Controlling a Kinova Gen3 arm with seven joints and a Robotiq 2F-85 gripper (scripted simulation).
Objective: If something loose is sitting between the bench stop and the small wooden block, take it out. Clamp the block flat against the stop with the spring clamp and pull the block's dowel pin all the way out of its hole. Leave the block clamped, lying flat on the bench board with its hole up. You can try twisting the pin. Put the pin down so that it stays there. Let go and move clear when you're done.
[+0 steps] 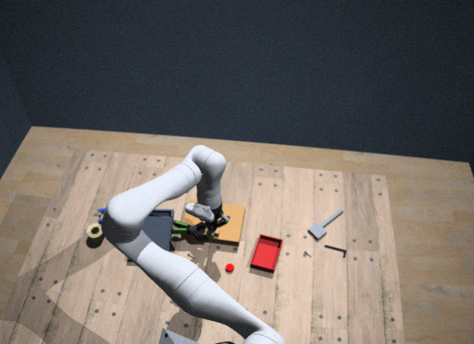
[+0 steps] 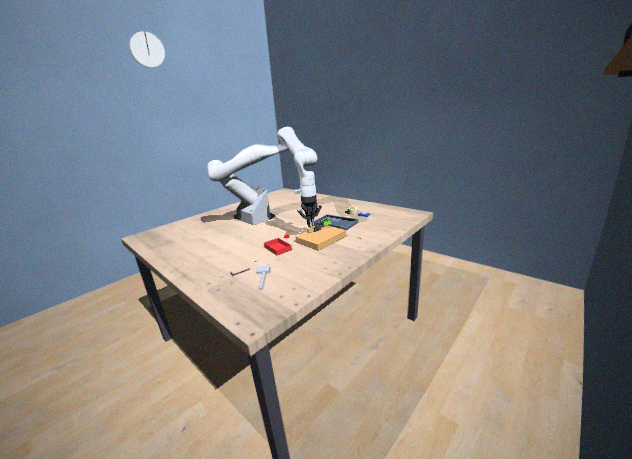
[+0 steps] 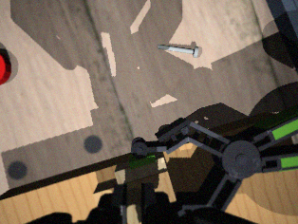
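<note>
The dowel pin is 20 mm below my hand. Also, from my hand: bench board (60 mm below, 60 mm ahead, 10 mm to the left); wooden block (40 mm below); red disc (100 mm behind, 80 mm to the right, 70 mm below).
</note>
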